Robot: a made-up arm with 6 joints. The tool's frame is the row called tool.
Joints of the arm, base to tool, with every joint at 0 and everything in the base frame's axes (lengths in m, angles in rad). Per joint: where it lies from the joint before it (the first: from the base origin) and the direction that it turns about. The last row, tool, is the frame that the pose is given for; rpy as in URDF.
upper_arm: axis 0 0 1 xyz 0.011 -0.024 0.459
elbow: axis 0 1 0 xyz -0.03 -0.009 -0.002
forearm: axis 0 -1 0 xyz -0.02 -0.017 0.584
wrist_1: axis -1 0 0 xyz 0.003 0.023 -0.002
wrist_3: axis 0 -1 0 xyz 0.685 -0.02 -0.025
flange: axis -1 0 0 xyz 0.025 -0.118 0.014
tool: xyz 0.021 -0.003 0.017 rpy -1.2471 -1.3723 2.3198
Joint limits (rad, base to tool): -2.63..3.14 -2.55..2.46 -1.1..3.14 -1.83..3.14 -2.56..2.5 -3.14..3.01
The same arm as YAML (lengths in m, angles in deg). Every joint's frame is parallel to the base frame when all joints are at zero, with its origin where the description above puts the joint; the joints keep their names.
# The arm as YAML. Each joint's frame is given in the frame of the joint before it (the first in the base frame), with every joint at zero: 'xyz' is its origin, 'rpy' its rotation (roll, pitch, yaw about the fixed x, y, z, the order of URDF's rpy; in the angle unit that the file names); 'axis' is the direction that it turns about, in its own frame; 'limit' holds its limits. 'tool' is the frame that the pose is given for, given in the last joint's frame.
units:
  length: m
  angle: deg
joints:
  - name: upper_arm
    type: revolute
    origin:
      xyz: [0.011, -0.024, 0.459]
      rpy: [0.0, 0.0, 0.0]
    axis: "+z"
    limit:
      lower: -150.69
      upper: 179.91
  - name: elbow
    type: revolute
    origin:
      xyz: [-0.03, -0.009, -0.002]
      rpy: [0.0, 0.0, 0.0]
    axis: "+y"
    limit:
      lower: -146.1
      upper: 140.95
  - name: forearm
    type: revolute
    origin:
      xyz: [-0.02, -0.017, 0.584]
      rpy: [0.0, 0.0, 0.0]
    axis: "-y"
    limit:
      lower: -63.03
      upper: 179.91
  - name: wrist_1
    type: revolute
    origin:
      xyz: [0.003, 0.023, -0.002]
      rpy: [0.0, 0.0, 0.0]
    axis: "-x"
    limit:
      lower: -104.85
      upper: 179.91
  - name: wrist_3
    type: revolute
    origin:
      xyz: [0.685, -0.02, -0.025]
      rpy: [0.0, 0.0, 0.0]
    axis: "-y"
    limit:
      lower: -146.68
      upper: 143.24
  - name: flange
    type: revolute
    origin:
      xyz: [0.025, -0.118, 0.014]
      rpy: [0.0, 0.0, 0.0]
    axis: "-x"
    limit:
      lower: -179.91
      upper: 172.46
tool:
  origin:
    xyz: [0.021, -0.003, 0.017]
    rpy: [-71.45, -78.63, 132.91]

